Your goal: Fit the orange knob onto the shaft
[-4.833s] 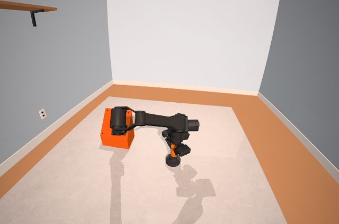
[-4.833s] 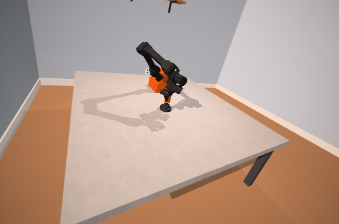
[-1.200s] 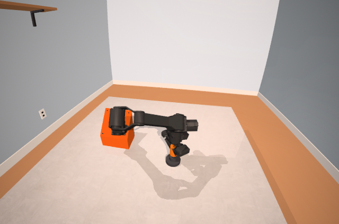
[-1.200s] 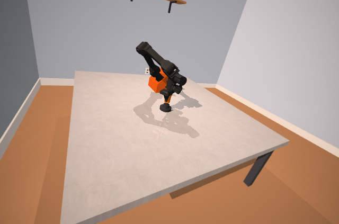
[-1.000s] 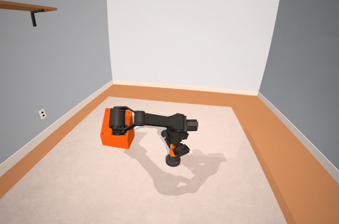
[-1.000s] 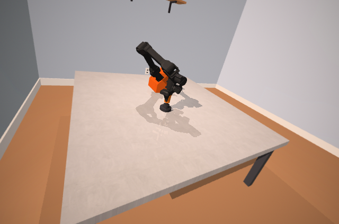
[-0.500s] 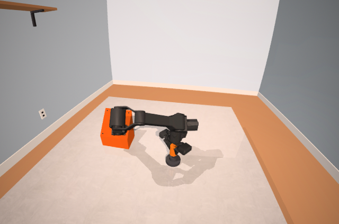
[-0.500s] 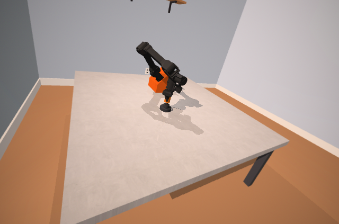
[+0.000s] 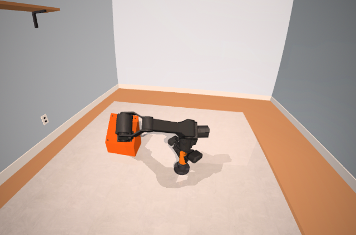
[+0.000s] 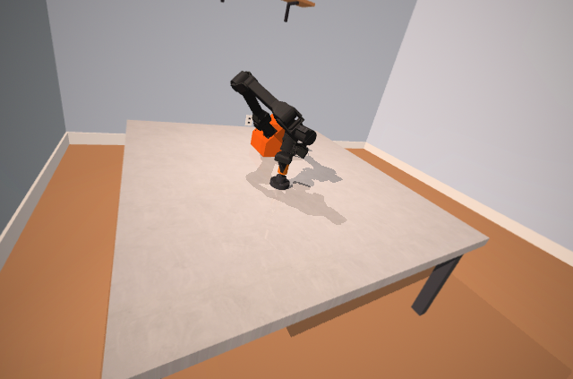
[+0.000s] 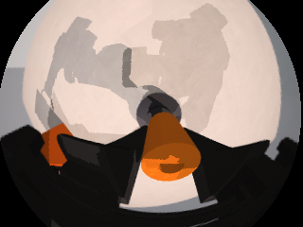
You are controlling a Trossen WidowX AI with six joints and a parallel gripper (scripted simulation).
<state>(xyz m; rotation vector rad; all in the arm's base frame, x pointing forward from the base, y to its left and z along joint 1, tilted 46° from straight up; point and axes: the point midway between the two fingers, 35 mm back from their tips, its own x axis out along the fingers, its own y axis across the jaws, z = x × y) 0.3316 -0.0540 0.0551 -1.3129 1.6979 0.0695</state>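
Right now the orange knob is 2 cm above my gripper tip. Also, from my gripper tip: shaft (4 cm below).
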